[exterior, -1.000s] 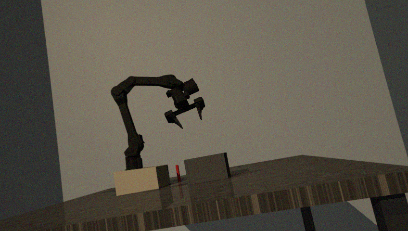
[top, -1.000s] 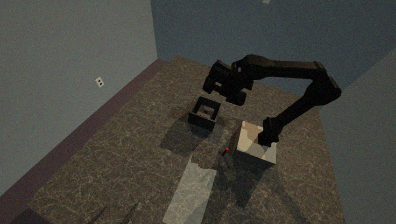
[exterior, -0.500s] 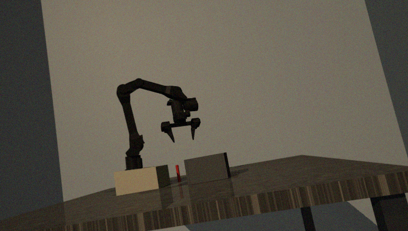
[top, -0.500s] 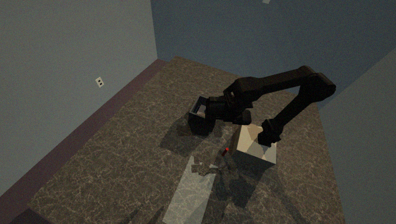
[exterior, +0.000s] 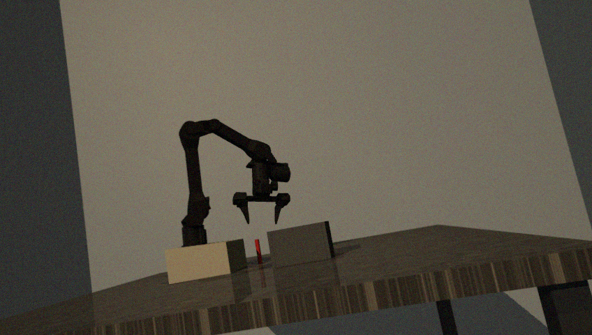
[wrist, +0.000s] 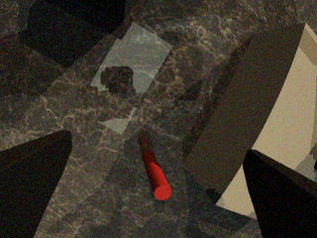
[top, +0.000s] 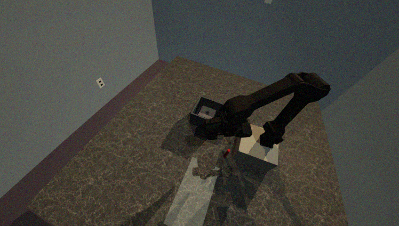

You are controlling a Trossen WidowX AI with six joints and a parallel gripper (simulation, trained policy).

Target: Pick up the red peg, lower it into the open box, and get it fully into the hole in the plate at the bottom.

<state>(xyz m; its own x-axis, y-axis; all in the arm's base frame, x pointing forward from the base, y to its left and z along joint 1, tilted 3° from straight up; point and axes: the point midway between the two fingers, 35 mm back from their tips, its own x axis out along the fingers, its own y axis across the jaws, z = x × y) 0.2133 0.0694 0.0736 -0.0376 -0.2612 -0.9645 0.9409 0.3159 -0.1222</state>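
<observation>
My gripper tip is now 30 mm past the red peg, 40 mm to the right of it and 90 mm above it. From my gripper tip the other things lie so: grey plate: 130 mm ahead, 170 mm to the right, 80 mm below; dark box: 130 mm ahead, 170 mm to the right, 100 mm below.
</observation>
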